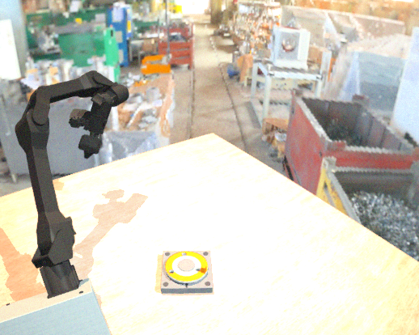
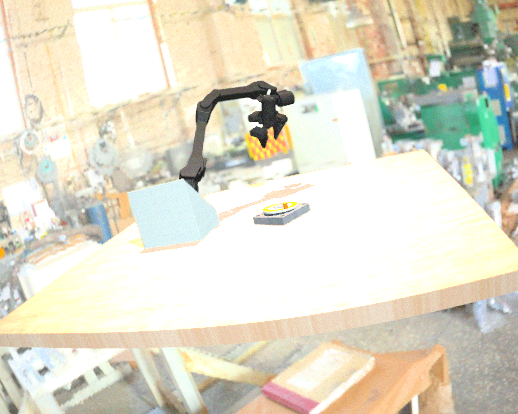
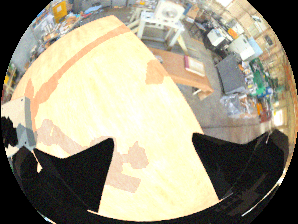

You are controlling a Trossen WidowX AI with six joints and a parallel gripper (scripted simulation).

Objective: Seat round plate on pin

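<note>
My gripper tip is now 120 mm short of the base, 460 mm to the left of it and 160 mm above it.
</note>
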